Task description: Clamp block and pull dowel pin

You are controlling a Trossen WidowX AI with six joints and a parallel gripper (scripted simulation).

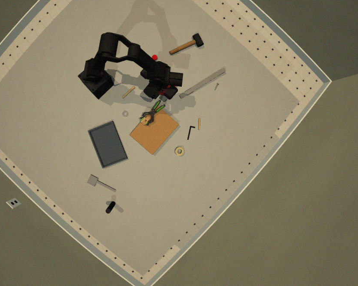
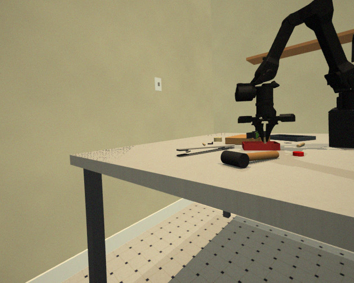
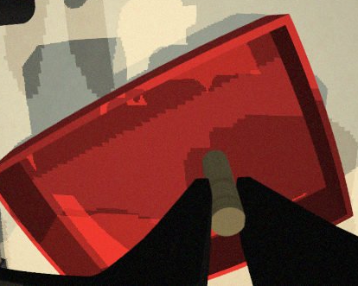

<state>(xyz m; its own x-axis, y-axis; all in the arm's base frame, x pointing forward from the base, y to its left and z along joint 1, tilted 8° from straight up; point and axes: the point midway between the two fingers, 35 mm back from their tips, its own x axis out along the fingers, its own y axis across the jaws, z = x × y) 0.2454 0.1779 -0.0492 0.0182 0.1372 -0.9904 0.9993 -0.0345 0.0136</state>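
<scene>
Right now the dowel pin is 4 cm below my hand. Also, from my hand: small wooden block 6 cm ahead, 18 cm to the right, 2 cm below; red disc 11 cm behind, 10 cm to the left, 5 cm below; red tray 2 cm ahead, 1 cm to the left, 5 cm below.
</scene>
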